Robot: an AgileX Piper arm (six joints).
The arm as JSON. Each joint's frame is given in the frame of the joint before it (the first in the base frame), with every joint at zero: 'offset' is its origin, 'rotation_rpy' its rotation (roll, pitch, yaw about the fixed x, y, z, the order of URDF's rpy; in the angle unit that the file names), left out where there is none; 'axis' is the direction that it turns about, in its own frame. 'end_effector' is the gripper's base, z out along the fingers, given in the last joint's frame.
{
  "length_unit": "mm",
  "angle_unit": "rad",
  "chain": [
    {
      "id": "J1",
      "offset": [
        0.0,
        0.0,
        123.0
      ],
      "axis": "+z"
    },
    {
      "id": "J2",
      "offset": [
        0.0,
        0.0,
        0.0
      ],
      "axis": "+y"
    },
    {
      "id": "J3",
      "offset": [
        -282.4,
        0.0,
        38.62
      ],
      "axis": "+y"
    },
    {
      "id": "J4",
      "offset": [
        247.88,
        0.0,
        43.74
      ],
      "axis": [
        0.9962,
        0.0,
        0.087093
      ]
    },
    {
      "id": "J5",
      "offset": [
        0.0,
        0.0,
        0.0
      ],
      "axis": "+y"
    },
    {
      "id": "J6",
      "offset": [
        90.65,
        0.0,
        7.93
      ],
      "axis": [
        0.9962,
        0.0,
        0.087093
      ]
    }
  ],
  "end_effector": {
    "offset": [
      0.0,
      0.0,
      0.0
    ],
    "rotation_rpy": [
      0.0,
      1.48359,
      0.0
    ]
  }
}
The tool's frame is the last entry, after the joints.
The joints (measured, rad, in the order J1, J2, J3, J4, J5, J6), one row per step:
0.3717, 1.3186, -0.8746, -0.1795, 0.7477, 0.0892
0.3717, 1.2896, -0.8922, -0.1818, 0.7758, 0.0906
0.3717, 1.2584, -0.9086, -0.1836, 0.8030, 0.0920
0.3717, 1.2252, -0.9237, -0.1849, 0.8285, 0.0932
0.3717, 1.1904, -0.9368, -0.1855, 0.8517, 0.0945
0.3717, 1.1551, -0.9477, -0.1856, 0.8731, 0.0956
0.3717, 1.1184, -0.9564, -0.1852, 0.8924, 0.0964
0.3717, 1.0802, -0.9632, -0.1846, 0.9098, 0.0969
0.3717, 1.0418, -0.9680, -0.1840, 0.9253, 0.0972
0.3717, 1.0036, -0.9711, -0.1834, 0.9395, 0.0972
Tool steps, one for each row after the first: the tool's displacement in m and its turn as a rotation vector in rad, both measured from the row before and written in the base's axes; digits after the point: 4 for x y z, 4 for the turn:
-0.0034, -0.0018, 0.0111, 0.0040, -0.0190, -0.0052
-0.0043, -0.0021, 0.0113, 0.0054, -0.0205, -0.0054
-0.0052, -0.0024, 0.0113, 0.0068, -0.0224, -0.0053
-0.0060, -0.0027, 0.0110, 0.0085, -0.0238, -0.0052
-0.0066, -0.0028, 0.0102, 0.0091, -0.0236, -0.0048
-0.0074, -0.0031, 0.0097, 0.0101, -0.0246, -0.0042
-0.0080, -0.0033, 0.0092, 0.0108, -0.0258, -0.0036
-0.0084, -0.0034, 0.0084, 0.0109, -0.0258, -0.0031
-0.0087, -0.0035, 0.0075, 0.0106, -0.0252, -0.0026

